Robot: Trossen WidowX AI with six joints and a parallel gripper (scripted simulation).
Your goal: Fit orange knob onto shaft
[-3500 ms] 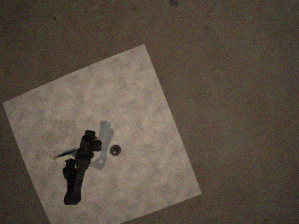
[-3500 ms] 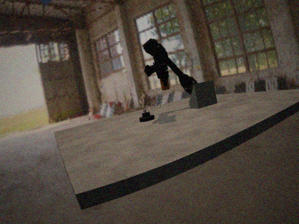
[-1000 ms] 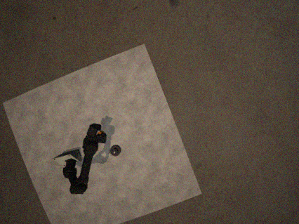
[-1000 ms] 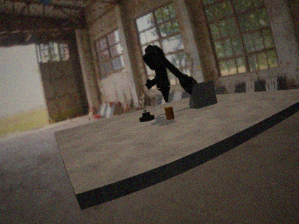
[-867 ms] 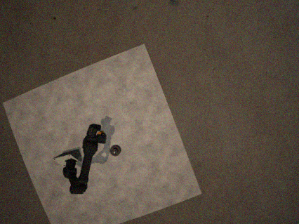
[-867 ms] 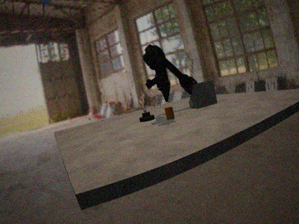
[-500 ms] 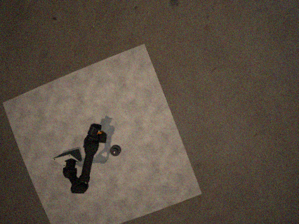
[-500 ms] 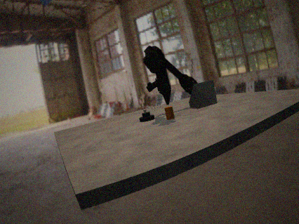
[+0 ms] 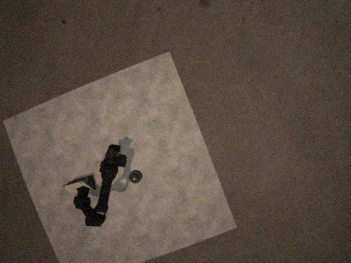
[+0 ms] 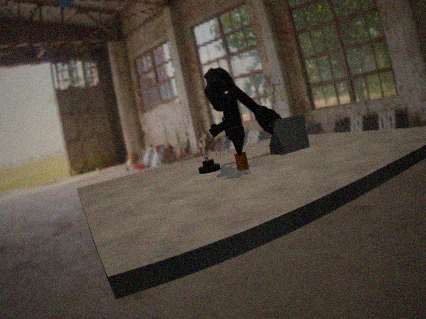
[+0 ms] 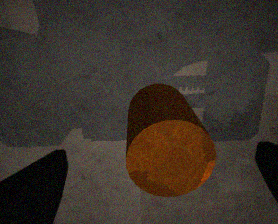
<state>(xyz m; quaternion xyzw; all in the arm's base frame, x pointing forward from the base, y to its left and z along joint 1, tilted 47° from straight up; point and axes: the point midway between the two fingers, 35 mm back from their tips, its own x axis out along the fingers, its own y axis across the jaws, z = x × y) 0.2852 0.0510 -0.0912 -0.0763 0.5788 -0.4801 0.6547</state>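
My gripper tip is 1 cm above the orange knob. From my gripper tip the other things lie so: dark round pedestal 17 cm to the right, 5 cm ahead, 2 cm below.
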